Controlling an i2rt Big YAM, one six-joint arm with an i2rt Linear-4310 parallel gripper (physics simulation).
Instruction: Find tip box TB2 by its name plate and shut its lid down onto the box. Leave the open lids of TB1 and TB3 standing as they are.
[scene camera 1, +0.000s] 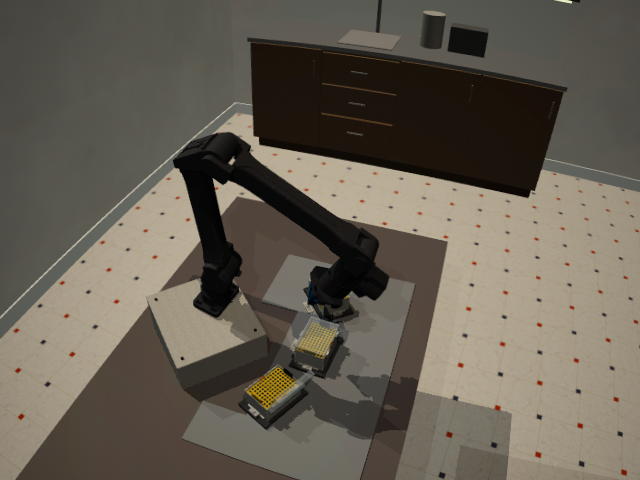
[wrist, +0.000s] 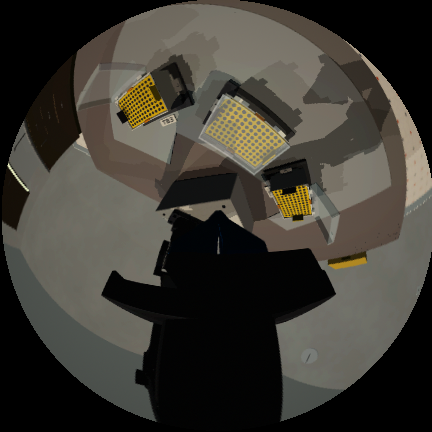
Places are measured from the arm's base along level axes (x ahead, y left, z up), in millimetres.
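Pixels of known places: gripper, fingertip midpoint: (scene camera 1: 309, 303) (wrist: 217, 215); arm's base, link origin: (scene camera 1: 216, 297) (wrist: 187, 220).
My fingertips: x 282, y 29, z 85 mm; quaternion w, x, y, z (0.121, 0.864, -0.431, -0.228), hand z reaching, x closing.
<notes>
Ahead of a thing's pixels: the offset from my fingertips to its middle. "*": to the spot under its first point. Level surfaces: height alone.
My gripper (scene camera 1: 310, 295) (wrist: 217, 215) is shut and empty, in front of the far box in the scene view. TB3 (scene camera 1: 343, 311) (wrist: 142, 101) is the far box; its plate {* dy +162, dx -82, dz -200 mm} (wrist: 168, 120) reads TB3. Its clear lid {* dy +291, dx -4, dz -80 mm} (wrist: 90, 92) stands open; the arm hides much of this box in the scene view. The middle box {dy +12, dx +8, dz -163 mm} (scene camera 1: 316, 343) (wrist: 245, 132) has its clear lid down over the yellow rack; full seating cannot be judged, and its plate is not readable. The near box {dy -186, dx -10, dz -137 mm} (scene camera 1: 272, 388) (wrist: 294, 200) has its clear lid {dy -206, dx +53, dz -97 mm} (scene camera 1: 305, 380) (wrist: 327, 215) standing open; its plate is unreadable.
The boxes stand in a row on a grey mat {dz -202 mm} (scene camera 1: 310, 444) over a brown surface {dz -205 mm} (scene camera 1: 103, 428). The arm's pale base block (scene camera 1: 206, 341) stands left of them. A dark cabinet (scene camera 1: 356, 118) is at the back. A yellow object (wrist: 348, 261) shows at the right of the wrist view.
</notes>
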